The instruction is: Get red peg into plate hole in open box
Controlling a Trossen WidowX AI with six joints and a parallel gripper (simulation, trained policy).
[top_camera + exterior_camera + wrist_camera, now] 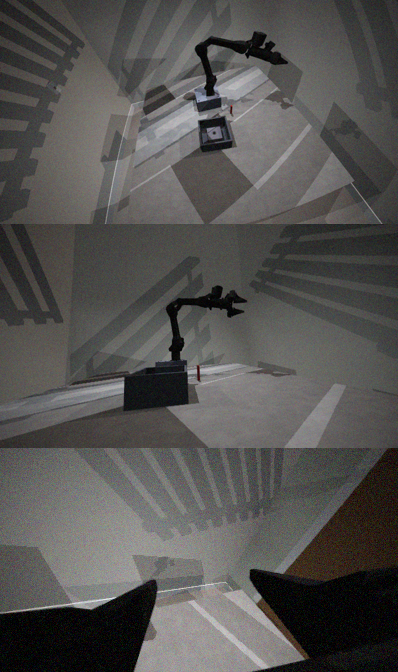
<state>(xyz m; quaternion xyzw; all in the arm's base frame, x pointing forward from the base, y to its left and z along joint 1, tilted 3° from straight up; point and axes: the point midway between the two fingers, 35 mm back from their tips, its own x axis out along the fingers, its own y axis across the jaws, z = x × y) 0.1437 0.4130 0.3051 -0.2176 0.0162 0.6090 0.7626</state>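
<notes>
The red peg is 30 cm to the right of my gripper tip and 37 cm below it. Round my gripper tip: dark box 20 cm ahead, 44 cm to the right, 38 cm below; then light grey plate 20 cm ahead, 44 cm to the right, 36 cm below.
</notes>
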